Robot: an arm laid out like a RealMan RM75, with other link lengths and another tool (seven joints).
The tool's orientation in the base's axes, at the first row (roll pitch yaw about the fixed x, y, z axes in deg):
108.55, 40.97, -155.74
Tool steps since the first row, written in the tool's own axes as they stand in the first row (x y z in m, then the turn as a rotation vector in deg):
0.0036, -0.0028, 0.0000, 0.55, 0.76, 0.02
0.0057, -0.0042, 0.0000, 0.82, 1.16, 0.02
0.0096, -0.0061, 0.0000, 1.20, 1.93, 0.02
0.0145, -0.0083, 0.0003, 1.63, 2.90, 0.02
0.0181, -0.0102, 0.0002, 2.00, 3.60, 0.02
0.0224, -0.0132, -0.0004, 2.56, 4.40, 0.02
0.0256, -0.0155, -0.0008, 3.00, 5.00, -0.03
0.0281, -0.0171, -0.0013, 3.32, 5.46, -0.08
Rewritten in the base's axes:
-0.0005, -0.0012, -0.0044, -0.91, -0.13, 0.18
-0.0010, -0.0019, -0.0067, -1.38, -0.20, 0.29
-0.0024, -0.0032, -0.0107, -2.18, -0.29, 0.59
-0.0043, -0.0045, -0.0155, -3.15, -0.39, 1.00
-0.0054, -0.0058, -0.0192, -3.89, -0.48, 1.26
-0.0061, -0.0078, -0.0240, -4.83, -0.62, 1.47
-0.0067, -0.0092, -0.0277, -5.55, -0.79, 1.62
-0.0072, -0.0105, -0.0304, -6.08, -0.92, 1.75

